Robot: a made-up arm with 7 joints.
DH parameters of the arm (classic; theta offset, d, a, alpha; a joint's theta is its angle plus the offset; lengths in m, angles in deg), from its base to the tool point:
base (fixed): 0 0 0 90
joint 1: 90 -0.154 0 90
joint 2: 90 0 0 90
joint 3: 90 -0.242 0 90
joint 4: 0 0 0 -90
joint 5: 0 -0.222 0 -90
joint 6: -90 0 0 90
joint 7: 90 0 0 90
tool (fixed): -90 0 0 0
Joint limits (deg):
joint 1: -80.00..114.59
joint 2: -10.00..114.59
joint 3: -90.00..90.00
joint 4: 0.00..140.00
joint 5: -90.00..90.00
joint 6: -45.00..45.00
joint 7: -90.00..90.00
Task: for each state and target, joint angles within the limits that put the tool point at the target. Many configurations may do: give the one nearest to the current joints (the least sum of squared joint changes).
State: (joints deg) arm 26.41 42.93 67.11 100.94 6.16 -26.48 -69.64
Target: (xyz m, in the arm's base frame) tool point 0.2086 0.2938 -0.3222
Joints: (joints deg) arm 18.36 -2.90 58.65 56.68 6.16 -26.48 -69.64
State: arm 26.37 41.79 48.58 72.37 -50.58 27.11 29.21
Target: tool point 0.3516 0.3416 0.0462
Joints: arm 67.92 18.28 24.95 60.38 -50.58 27.11 29.21
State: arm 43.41 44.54 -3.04 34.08 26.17 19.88 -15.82
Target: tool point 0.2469 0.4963 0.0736
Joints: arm 68.92 58.46 1.92 45.21 26.17 19.88 -15.82
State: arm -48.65 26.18 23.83 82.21 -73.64 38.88 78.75
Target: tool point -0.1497 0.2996 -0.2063
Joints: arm -80.00 5.88 35.43 101.64 -73.64 38.88 78.75
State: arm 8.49 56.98 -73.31 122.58 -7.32 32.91 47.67
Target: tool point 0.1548 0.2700 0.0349
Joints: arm 46.20 100.02 -38.80 130.10 -7.32 32.91 47.67
